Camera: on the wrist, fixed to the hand. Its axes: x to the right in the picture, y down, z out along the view.
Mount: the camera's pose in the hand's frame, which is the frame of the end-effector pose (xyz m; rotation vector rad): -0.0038 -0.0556 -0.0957 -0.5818 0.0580 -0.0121
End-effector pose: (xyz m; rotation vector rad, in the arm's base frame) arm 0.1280 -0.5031 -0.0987 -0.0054 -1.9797 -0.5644
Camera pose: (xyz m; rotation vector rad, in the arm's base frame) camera 0.1973 -0.5889 -0.0890 -0.3324 -1.6987 -1.1159
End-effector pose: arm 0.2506 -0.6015 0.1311 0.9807 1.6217 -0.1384
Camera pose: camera 0.1417 -0.5845 0.1421 0.5273 1.5878 0.3418
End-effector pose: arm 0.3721 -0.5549 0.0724 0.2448 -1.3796 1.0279
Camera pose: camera 0.4779 -0.5225 0.0686 -0.2062 -1.5578 0.5814
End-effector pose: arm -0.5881 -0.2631 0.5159 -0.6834 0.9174 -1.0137
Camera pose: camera -0.6961 -0.2874 0.5188 -1.1478 1.2770 -0.7770
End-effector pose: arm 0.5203 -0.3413 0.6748 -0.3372 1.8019 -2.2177
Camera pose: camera 0.4880 -0.2413 0.7098 -0.3937 2.4563 -1.6775
